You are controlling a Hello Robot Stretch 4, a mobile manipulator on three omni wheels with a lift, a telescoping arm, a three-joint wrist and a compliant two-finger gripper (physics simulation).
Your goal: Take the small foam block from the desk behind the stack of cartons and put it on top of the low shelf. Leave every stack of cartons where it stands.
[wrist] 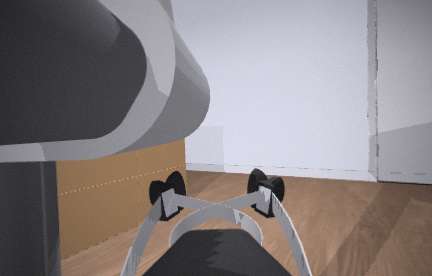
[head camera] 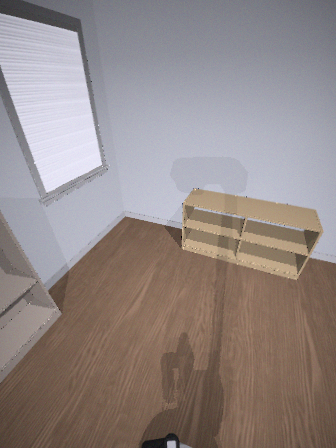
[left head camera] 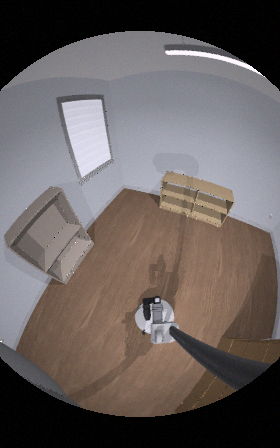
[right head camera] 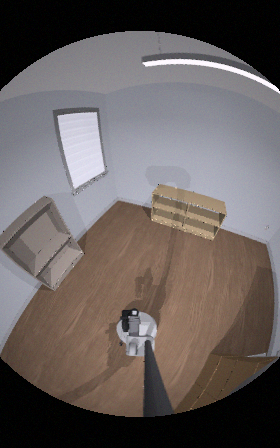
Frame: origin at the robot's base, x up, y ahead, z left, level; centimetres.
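Where they show: gripper, between the fingertips: [wrist: 216, 185] [left head camera: 148, 334].
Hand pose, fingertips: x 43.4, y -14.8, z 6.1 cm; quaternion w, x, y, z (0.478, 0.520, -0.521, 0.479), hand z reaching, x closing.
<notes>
After its pixels a point has its place.
The low shelf [head camera: 255, 205] @(x 58.2, y 170.0, z -89.4 cm) [left head camera: 200, 185] @(x 58.3, y 163.1, z -81.8 cm) [right head camera: 192, 196] @(x 58.2, y 168.1, z -85.5 cm) is light wood with open compartments and stands against the far wall, right of the window; no object shows on its top. The stack of cartons [left head camera: 215, 380] [right head camera: 225, 375] [wrist: 120, 195] @(x 16.5, y -118.1, z -53.2 cm) is brown; part of it shows at the lower right of the left and right head views and at the left in the wrist view. My gripper [wrist: 216, 185] @(x 43.4, y -14.8, z 6.1 cm) is open, with nothing between its fingertips, in front of the cartons and above the floor. The foam block and the desk do not show in these views.
A grey-beige open shelf unit [head camera: 47, 295] @(x 25.5, y 100.9, z 91.3 cm) [left head camera: 55, 192] @(x 103.2, y 95.0, z 94.2 cm) [right head camera: 45, 202] @(x 103.2, y 94.5, z 95.4 cm) stands at the left wall, below and left of the window [head camera: 55, 100] @(x 149.2, y 194.2, z 84.0 cm) [left head camera: 87, 137] @(x 135.8, y 190.9, z 85.6 cm) [right head camera: 81, 150] @(x 134.7, y 190.7, z 85.6 cm). A grey door [wrist: 407, 100] @(x 66.8, y -224.2, z 147.5 cm) shows at the right in the wrist view. Wooden floor lies between me and the low shelf.
</notes>
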